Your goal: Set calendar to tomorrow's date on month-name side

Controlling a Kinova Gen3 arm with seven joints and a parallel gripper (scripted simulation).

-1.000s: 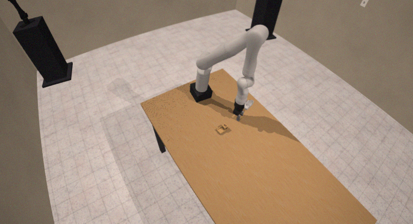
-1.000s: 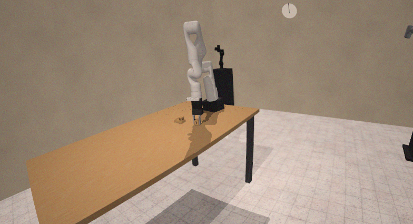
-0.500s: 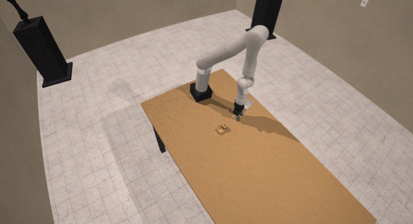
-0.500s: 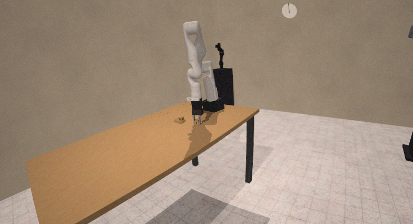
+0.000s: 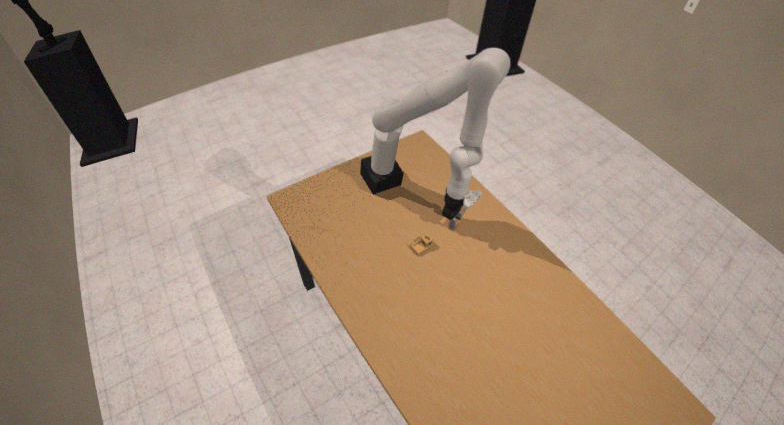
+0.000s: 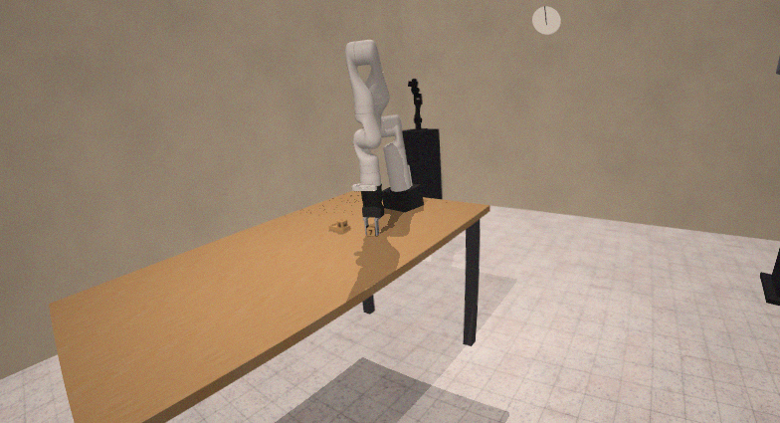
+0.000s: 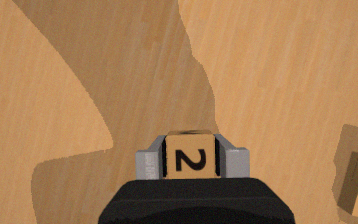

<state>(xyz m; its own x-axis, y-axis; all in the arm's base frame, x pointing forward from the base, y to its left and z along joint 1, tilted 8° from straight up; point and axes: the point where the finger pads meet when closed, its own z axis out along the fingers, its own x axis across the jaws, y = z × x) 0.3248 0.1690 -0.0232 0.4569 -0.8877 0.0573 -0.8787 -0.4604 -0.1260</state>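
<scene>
My hand is right at the wooden date cube. Round my hand: wooden tray 16 cm to the right, 4 cm ahead, 1 cm below.
</scene>
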